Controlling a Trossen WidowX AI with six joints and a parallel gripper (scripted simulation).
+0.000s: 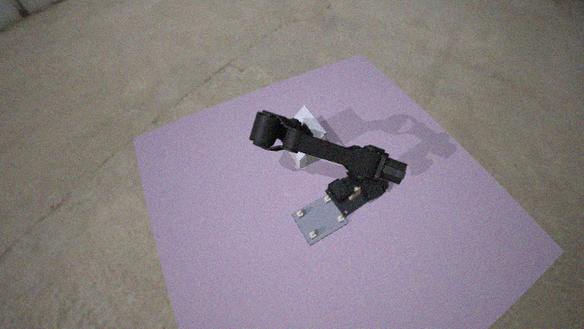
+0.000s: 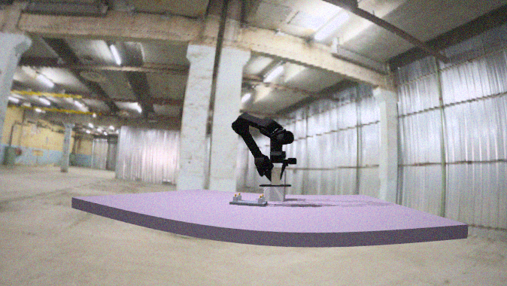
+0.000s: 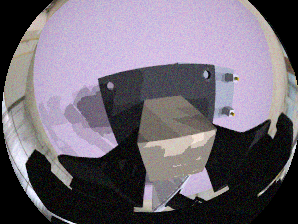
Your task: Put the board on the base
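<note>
Right now the grey base is 12 cm to the right of my gripper tip and 11 cm below it. The rest, counted from my gripper tip: flat black board (1 cm below).
</note>
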